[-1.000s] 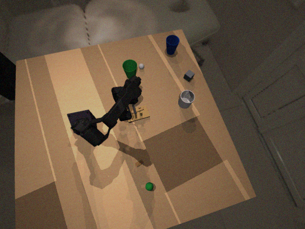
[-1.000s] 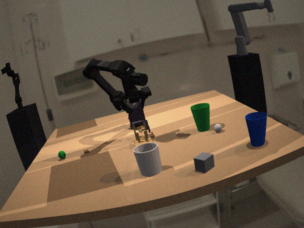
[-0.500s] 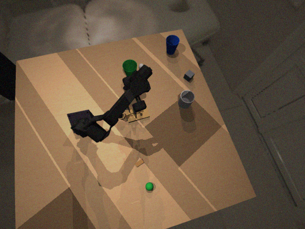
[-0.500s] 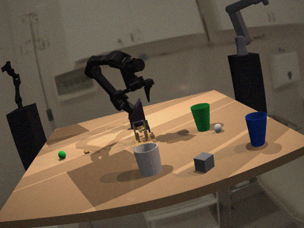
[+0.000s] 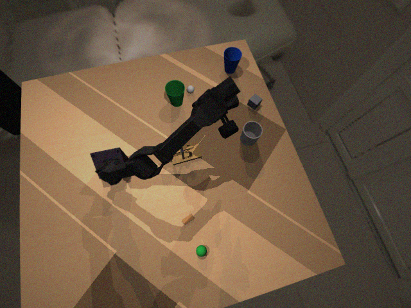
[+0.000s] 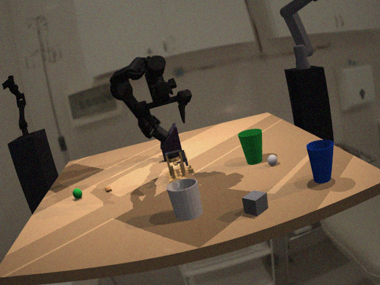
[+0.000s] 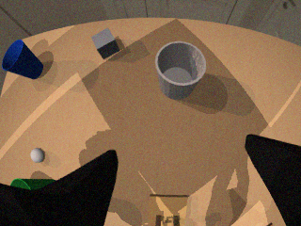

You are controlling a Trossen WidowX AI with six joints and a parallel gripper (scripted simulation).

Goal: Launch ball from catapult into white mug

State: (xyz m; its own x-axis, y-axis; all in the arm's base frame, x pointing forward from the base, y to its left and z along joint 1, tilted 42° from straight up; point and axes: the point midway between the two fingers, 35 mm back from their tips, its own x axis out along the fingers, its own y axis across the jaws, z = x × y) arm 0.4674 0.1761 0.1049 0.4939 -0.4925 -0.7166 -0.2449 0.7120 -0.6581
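Now: the black ball 280 mm behind my gripper tip, 40 mm to the right of it and 180 mm below it. Also, from my gripper tip: grey cube: 220 mm ahead, 190 mm to the left, 220 mm below; then white mug: 140 mm ahead, 210 mm below; then catapult: 220 mm behind, 10 mm to the right, 190 mm below.
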